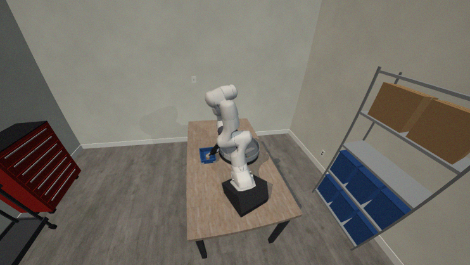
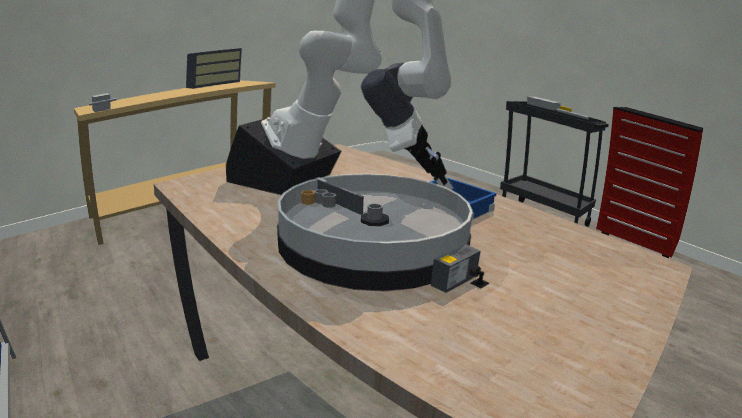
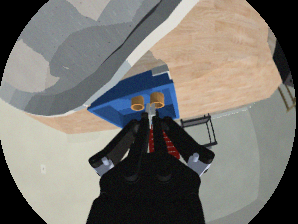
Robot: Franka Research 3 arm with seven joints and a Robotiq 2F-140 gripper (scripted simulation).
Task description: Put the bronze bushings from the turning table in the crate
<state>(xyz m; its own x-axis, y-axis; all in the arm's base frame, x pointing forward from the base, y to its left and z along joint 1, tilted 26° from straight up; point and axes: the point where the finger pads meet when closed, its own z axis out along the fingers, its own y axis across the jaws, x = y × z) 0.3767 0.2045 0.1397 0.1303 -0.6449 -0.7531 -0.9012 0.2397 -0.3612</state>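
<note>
The blue crate is 40 mm ahead of my hand, 20 mm to the left of it and 40 mm below it. Round my hand: grey round turning table 80 mm ahead, 320 mm to the right, 10 mm below; grey turning table 90 mm ahead, 320 mm to the right, 10 mm below.
</note>
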